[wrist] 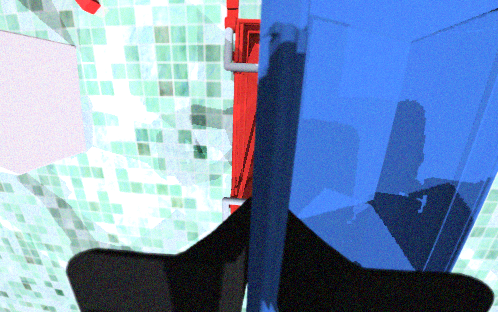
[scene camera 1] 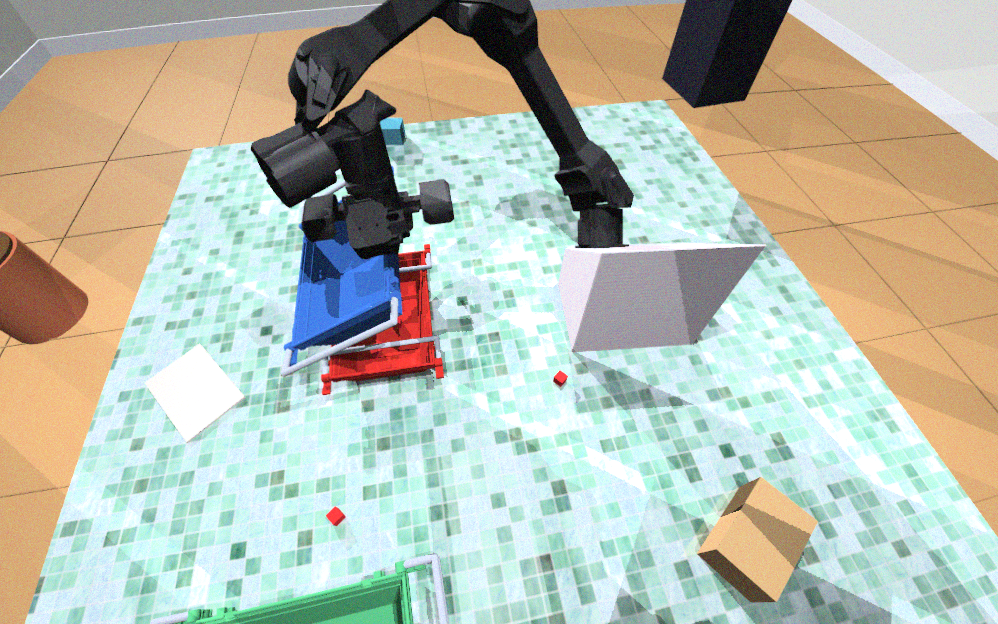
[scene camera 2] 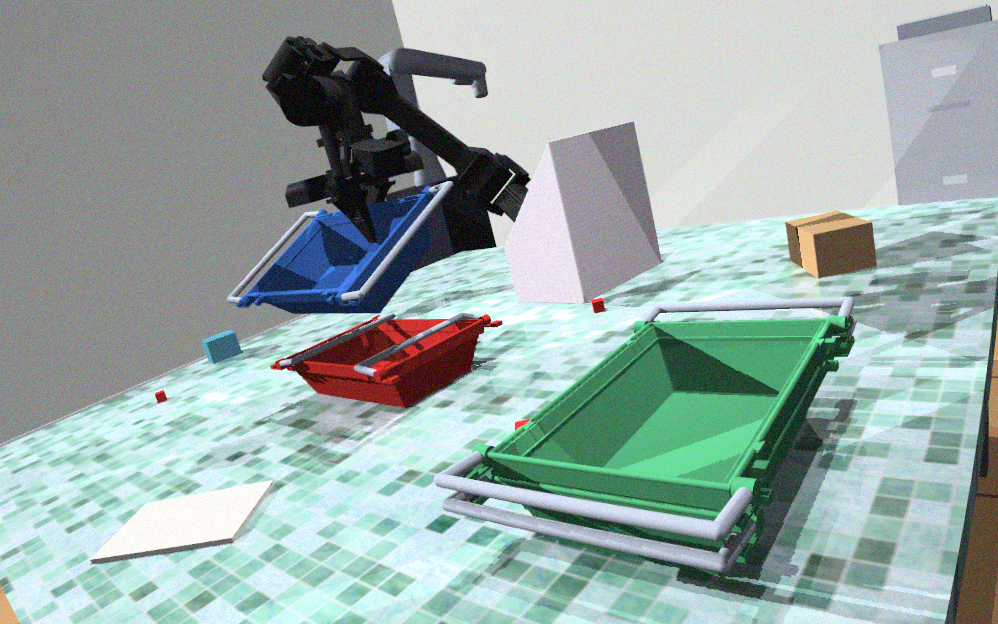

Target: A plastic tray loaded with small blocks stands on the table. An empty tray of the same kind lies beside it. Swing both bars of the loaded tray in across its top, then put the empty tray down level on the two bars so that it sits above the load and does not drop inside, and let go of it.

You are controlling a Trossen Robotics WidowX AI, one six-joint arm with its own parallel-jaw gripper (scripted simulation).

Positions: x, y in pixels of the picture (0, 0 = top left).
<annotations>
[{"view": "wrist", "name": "my gripper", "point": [262, 205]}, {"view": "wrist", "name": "blue tray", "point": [369, 128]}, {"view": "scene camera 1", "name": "my gripper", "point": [393, 253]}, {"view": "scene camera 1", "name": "blue tray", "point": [340, 295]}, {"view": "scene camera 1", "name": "tan box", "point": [755, 545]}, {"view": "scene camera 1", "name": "flat white plate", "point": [194, 391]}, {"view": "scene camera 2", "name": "my gripper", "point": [376, 241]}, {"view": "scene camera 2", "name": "blue tray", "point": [331, 257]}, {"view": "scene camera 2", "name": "tan box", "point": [833, 243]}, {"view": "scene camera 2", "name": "flat white plate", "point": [216, 517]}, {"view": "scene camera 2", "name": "cyan cube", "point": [224, 345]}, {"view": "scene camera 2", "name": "grey bar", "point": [362, 367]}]
</annotations>
